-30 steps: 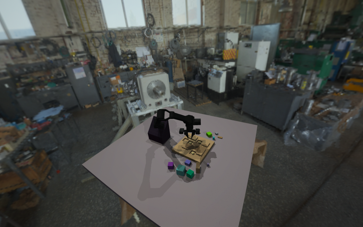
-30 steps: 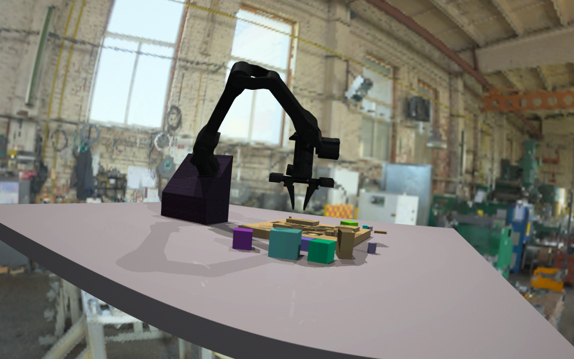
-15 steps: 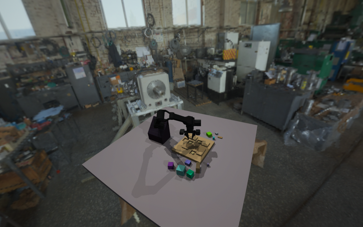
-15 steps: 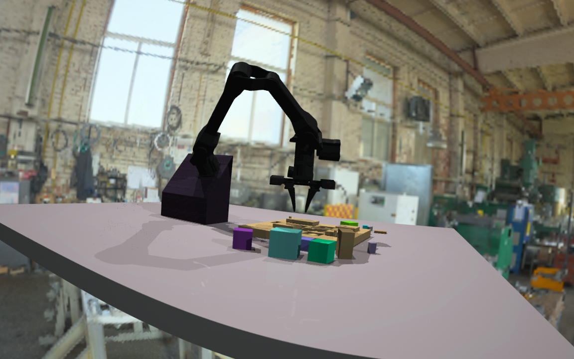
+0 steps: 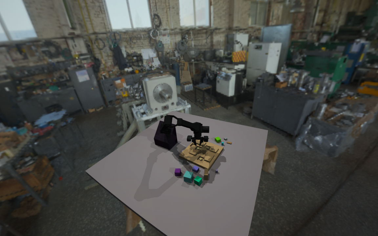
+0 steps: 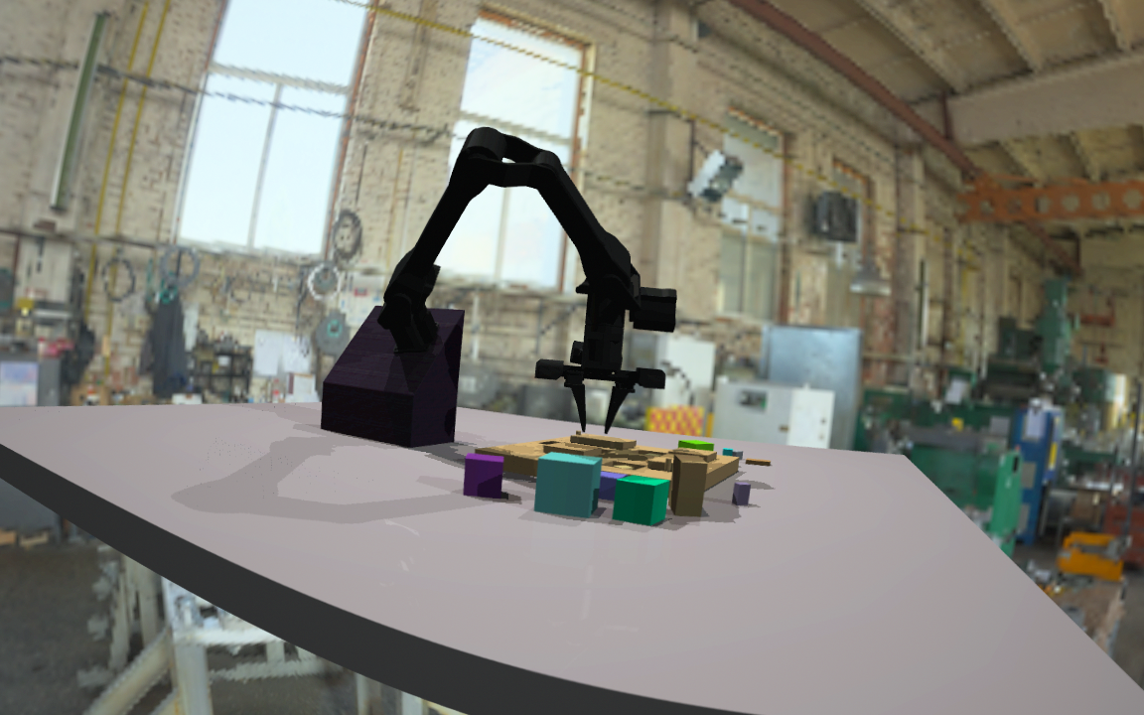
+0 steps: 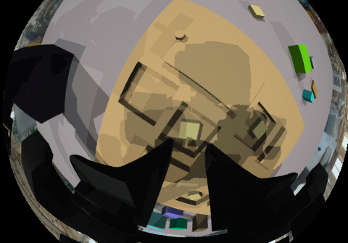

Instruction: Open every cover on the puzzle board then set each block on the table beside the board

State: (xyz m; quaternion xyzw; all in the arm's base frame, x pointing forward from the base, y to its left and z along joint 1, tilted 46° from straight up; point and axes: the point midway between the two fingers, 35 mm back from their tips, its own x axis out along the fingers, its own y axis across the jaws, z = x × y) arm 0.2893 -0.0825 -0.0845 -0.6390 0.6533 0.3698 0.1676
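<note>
My gripper tip is 50 mm short of the tan puzzle board, 20 mm to the left of it and 30 mm above it. Round my gripper tip: lime block: 140 mm ahead, 190 mm to the left, 30 mm below; then small teal block: 200 mm ahead, 140 mm to the left, 30 mm below; then violet block: 60 mm ahead, 230 mm to the right, 30 mm below.
</note>
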